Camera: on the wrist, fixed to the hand. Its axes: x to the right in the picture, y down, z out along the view.
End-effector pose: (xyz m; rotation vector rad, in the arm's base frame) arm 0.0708 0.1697 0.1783 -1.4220 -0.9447 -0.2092
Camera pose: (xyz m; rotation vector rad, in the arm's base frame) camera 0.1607 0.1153 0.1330 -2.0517 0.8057 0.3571
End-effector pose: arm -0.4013 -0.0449 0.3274 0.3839 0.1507 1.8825
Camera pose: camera -0.5022 -0.0603 0.2757 0.4755 0.3644 -2.7792
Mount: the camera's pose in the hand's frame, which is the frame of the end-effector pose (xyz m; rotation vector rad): 0.0056 0.0805 -0.0811 -0.5300 0.5170 1.5438
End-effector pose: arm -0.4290 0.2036 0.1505 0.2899 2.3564 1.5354
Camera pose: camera -0.4640 0.1690 0.2538 -1.1695 -0.9516 -1.6832
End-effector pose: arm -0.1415 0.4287 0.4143 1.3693 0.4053 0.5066
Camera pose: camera -0.1902 0.5081 0.4808 0.7758 -0.4768 2.0774
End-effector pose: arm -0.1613 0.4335 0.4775 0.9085 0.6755 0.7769
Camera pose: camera -0.2454 0.5040 0.5099 0.5993 0.0302 2.4824
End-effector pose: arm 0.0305 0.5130 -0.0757 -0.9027 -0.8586 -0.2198
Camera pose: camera 0.1202 0.5022 -0.1459 -1.6631 0.5403 0.6791
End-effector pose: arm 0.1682 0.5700 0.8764 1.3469 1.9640 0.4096
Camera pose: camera 0.1646 0.6182 0.9801 2.2225 0.5616 1.9280
